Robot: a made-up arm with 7 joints. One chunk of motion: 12 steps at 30 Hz.
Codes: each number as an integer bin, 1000 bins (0 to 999) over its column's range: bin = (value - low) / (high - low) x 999, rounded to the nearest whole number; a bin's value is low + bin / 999 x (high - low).
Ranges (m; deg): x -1.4..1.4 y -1.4..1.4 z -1.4..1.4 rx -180..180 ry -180..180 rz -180..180
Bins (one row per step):
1: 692 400 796 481 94 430
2: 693 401 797 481 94 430
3: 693 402 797 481 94 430
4: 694 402 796 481 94 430
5: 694 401 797 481 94 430
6: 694 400 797 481 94 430
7: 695 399 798 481 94 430
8: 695 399 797 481 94 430
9: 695 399 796 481 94 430
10: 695 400 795 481 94 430
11: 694 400 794 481 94 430
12: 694 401 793 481 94 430
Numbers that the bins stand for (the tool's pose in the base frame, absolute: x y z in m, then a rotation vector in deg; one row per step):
1: 0.5395 -0.2789 0.8310 -6.67 -146.13 -25.05
2: 0.5423 -0.2761 0.8338 -6.67 -146.13 -25.05
3: 0.5423 -0.2733 0.8338 -6.67 -146.13 -25.05
4: 0.5451 -0.2733 0.8310 -6.67 -146.13 -25.05
5: 0.5451 -0.2761 0.8338 -6.67 -146.13 -25.05
6: 0.5451 -0.2789 0.8338 -6.67 -146.13 -25.05
7: 0.5479 -0.2817 0.8366 -6.67 -146.13 -25.05
8: 0.5479 -0.2817 0.8338 -6.67 -146.13 -25.05
9: 0.5479 -0.2817 0.8310 -6.67 -146.13 -25.05
10: 0.5479 -0.2789 0.8282 -6.67 -146.13 -25.05
11: 0.5451 -0.2789 0.8254 -6.67 -146.13 -25.05
12: 0.5451 -0.2761 0.8226 -6.67 -146.13 -25.05

